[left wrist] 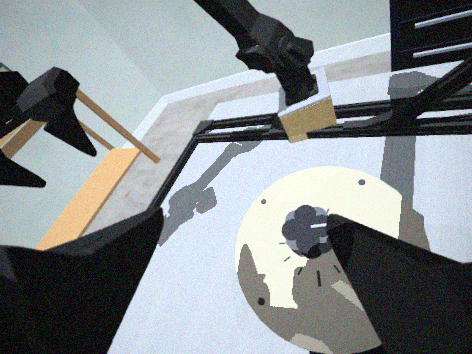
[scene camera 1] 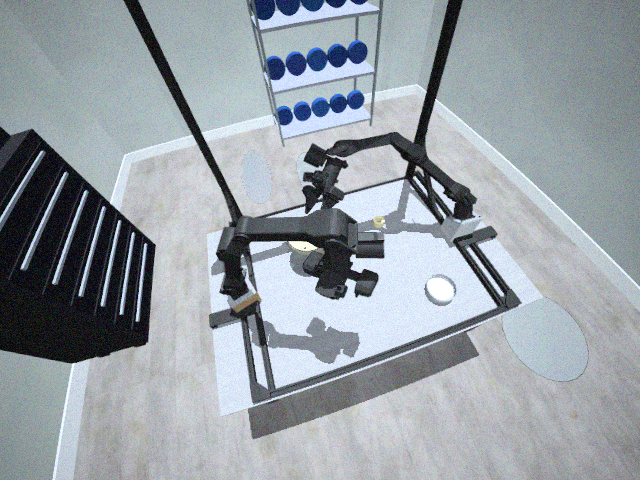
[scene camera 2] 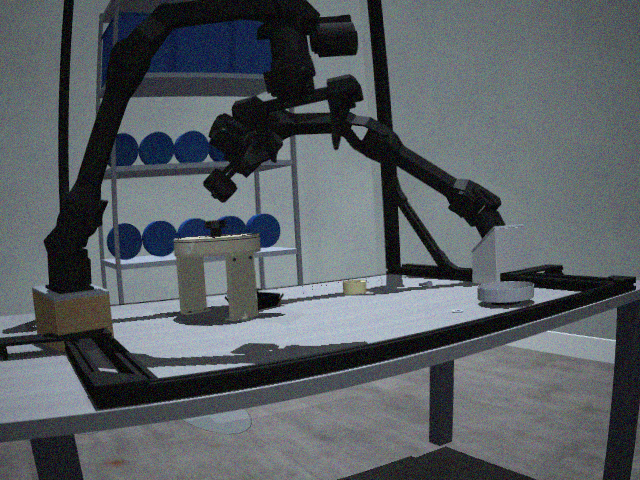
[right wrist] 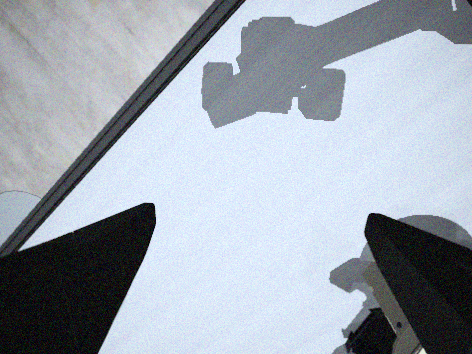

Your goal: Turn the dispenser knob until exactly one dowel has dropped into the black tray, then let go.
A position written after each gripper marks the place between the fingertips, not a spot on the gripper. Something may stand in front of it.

Observation:
The left gripper point(scene camera 2: 227, 181) is open, with nothing in its grasp. The right gripper point(scene camera 2: 304, 155) is open, holding nothing. The table carries a white dish point(scene camera 1: 439, 287). Further things: a cream dispenser point(scene camera 2: 227, 244).
The left gripper also shows in the left wrist view point(left wrist: 246, 218) and in scene camera 1 point(scene camera 1: 312, 215). The right gripper also shows in the left wrist view point(left wrist: 69, 170), in scene camera 1 point(scene camera 1: 341, 290) and in the right wrist view point(right wrist: 260, 218). The cream dispenser shows as well in the left wrist view point(left wrist: 295, 297). The left wrist view does not show the white dish: it is out of frame. The right wrist view misses the white dish, which is hidden by the right gripper.

